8 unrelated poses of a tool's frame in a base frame.
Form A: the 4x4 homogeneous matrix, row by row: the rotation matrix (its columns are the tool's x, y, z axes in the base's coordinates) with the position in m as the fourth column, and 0 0 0 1 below. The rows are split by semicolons.
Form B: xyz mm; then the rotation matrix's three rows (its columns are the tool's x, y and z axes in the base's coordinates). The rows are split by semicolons. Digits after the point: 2 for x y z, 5 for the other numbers.
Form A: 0.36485 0.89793 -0.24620 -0.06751; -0.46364 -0.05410 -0.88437 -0.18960; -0.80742 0.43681 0.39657 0.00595; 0 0 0 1
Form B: -67.51 -189.60 5.95; 0.36485 0.89793 -0.24620; -0.46364 -0.05410 -0.88437; -0.80742 0.43681 0.39657
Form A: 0.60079 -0.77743 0.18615 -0.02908; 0.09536 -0.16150 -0.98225 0.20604; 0.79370 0.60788 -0.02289 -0.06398; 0 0 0 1
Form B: -29.08 206.04 -63.98; 0.60079 -0.77743 0.18615; 0.09536 -0.16150 -0.98225; 0.79370 0.60788 -0.02289
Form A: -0.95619 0.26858 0.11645 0.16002; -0.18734 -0.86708 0.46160 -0.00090; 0.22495 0.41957 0.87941 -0.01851; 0 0 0 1
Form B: 160.02 -0.90 -18.51; -0.95619 0.26858 0.11645; -0.18734 -0.86708 0.46160; 0.22495 0.41957 0.87941
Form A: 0.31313 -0.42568 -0.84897 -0.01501; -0.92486 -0.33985 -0.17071 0.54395; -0.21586 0.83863 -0.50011 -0.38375; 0 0 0 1
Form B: -15.01 543.95 -383.75; 0.31313 -0.42568 -0.84897; -0.92486 -0.33985 -0.17071; -0.21586 0.83863 -0.50011
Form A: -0.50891 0.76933 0.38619 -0.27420; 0.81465 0.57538 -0.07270 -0.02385; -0.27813 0.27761 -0.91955 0.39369; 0 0 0 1
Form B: -274.20 -23.85 393.69; -0.50891 0.76933 0.38619; 0.81465 0.57538 -0.07270; -0.27813 0.27761 -0.91955
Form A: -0.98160 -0.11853 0.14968 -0.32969; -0.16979 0.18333 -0.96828 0.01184; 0.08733 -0.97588 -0.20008 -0.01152; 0 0 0 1
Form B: -329.69 11.84 -11.52; -0.98160 -0.11853 0.14968; -0.16979 0.18333 -0.96828; 0.08733 -0.97588 -0.20008
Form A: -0.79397 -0.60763 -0.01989 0.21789; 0.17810 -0.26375 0.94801 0.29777; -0.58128 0.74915 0.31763 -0.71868; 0 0 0 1
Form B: 217.89 297.77 -718.68; -0.79397 -0.60763 -0.01989; 0.17810 -0.26375 0.94801; -0.58128 0.74915 0.31763
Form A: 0.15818 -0.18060 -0.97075 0.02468; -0.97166 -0.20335 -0.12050 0.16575; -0.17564 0.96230 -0.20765 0.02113; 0 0 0 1
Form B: 24.68 165.75 21.13; 0.15818 -0.18060 -0.97075; -0.97166 -0.20335 -0.12050; -0.17564 0.96230 -0.20765
